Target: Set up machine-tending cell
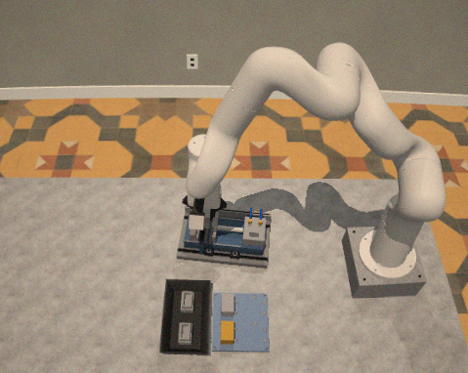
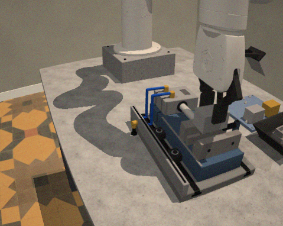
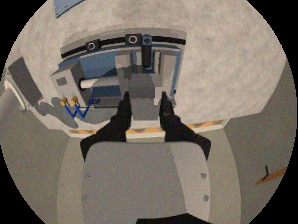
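Right now the fixed jaw is 70 mm below my hand and 30 mm ahead of it. Round my hand: vise: 100 mm below, 70 mm behind, 20 mm to the left; grey rail: 110 mm below, 80 mm behind, 70 mm to the right; work stop: 50 mm to the left, 50 mm below, 10 mm ahead.
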